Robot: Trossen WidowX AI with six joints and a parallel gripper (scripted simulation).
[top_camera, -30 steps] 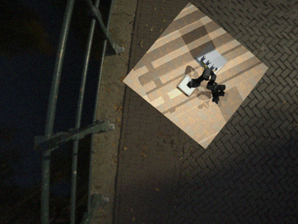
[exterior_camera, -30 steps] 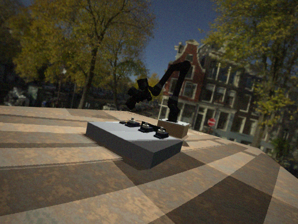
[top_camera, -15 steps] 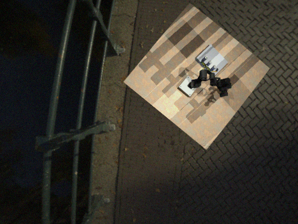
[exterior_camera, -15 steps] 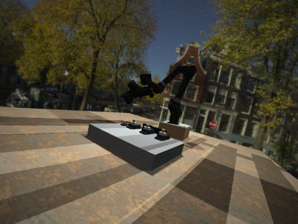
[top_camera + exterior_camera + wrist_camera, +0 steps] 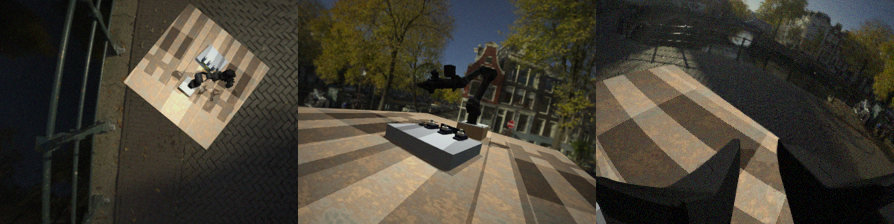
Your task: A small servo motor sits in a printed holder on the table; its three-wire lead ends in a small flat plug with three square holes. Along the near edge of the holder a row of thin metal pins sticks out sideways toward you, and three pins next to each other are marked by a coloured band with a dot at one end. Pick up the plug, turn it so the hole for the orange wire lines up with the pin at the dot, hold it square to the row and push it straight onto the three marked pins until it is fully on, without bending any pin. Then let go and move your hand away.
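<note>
The red dot is 50 mm ahead of my gripper tip, 280 mm to the left of it and 160 mm below it. From my gripper tip the other things lie so: light band (50 mm ahead, 290 mm to the left, 160 mm below); grey holder (210 mm ahead, 270 mm to the left, 210 mm below).
</note>
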